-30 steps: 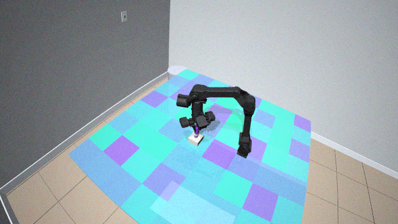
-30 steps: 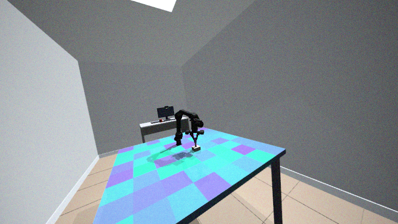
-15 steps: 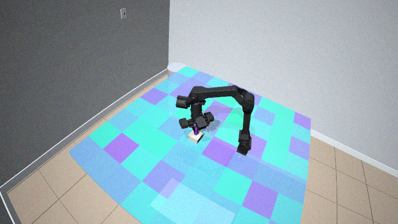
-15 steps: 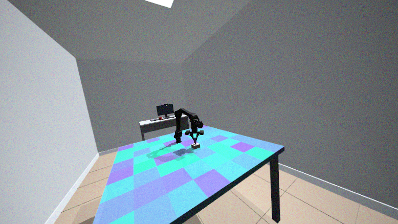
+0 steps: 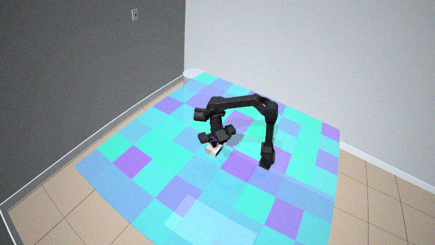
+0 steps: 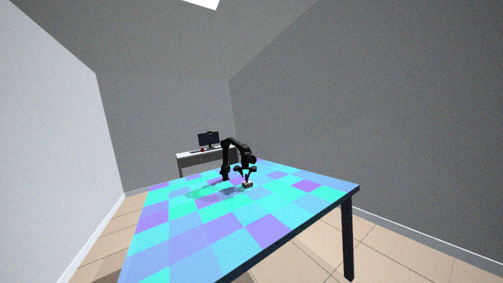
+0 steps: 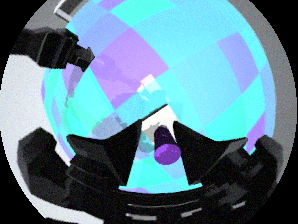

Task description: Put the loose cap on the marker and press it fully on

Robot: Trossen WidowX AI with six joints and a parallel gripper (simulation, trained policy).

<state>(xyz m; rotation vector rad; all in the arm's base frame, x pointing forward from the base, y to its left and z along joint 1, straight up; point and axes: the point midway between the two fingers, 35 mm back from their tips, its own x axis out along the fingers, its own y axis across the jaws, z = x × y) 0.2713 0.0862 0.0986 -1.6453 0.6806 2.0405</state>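
The purple cap is 30 mm ahead of my gripper tip, 10 mm to the right of it and 10 mm above it. Also, from my gripper tip: pale holder block: 50 mm below, 30 mm ahead, 10 mm to the right.
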